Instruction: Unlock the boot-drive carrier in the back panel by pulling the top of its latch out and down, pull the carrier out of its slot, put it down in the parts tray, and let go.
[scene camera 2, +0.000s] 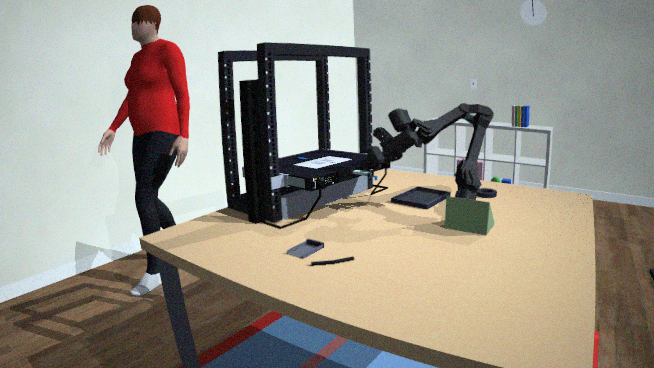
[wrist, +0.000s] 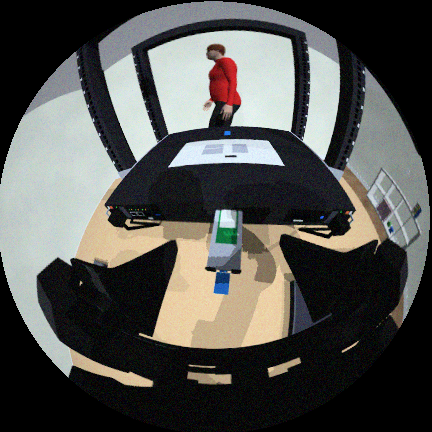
Labels:
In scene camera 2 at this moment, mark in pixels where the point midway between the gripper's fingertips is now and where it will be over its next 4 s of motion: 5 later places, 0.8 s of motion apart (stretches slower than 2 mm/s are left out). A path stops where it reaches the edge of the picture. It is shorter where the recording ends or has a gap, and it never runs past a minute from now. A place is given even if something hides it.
The gripper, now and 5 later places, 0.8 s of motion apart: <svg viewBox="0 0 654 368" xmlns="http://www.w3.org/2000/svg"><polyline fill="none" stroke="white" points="367,165 363,170 361,172 361,172 362,172 363,172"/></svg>

